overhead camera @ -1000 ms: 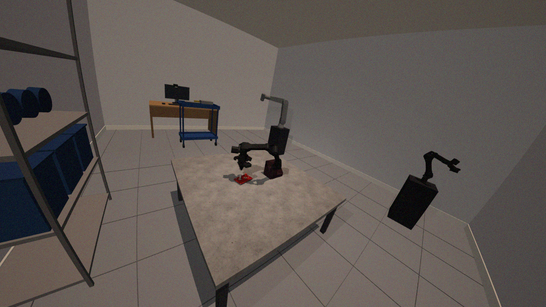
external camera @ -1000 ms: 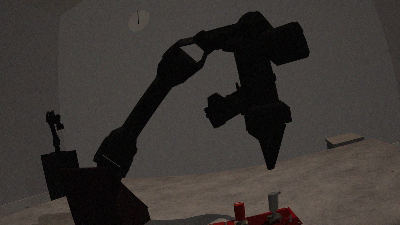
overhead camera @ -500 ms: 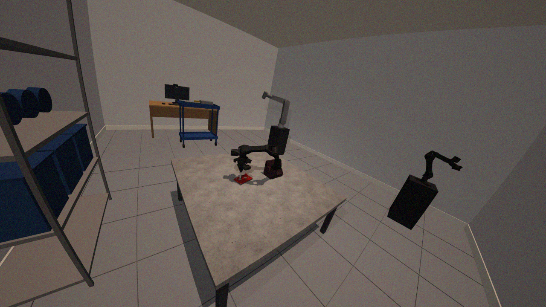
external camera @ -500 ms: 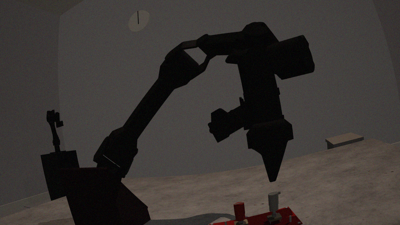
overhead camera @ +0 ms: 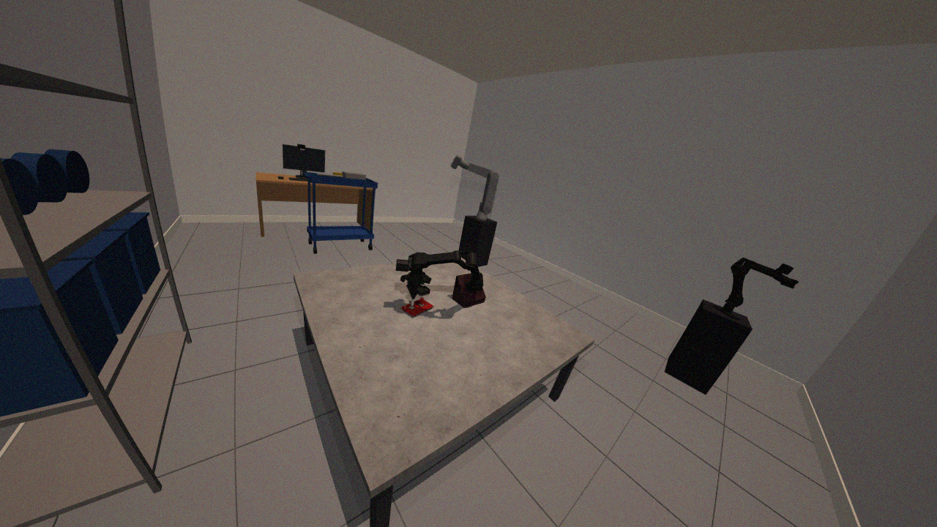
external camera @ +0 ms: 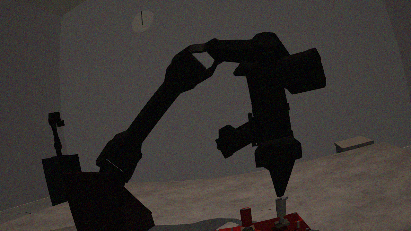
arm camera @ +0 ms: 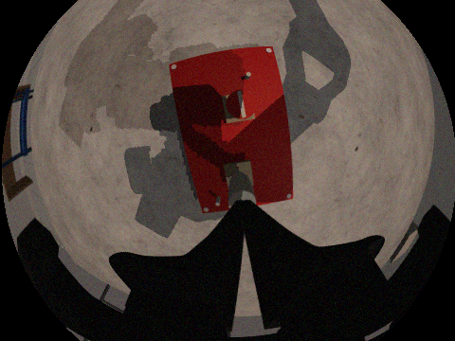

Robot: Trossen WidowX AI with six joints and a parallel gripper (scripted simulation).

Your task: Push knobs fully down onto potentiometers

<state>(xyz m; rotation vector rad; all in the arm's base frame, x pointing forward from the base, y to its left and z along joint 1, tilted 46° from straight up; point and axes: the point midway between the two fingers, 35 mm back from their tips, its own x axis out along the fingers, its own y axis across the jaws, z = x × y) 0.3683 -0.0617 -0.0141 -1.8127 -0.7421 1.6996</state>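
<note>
The grey knob is 2 cm below my gripper tip. Also, from my gripper tip: red knob 6 cm behind, 3 cm below.
</note>
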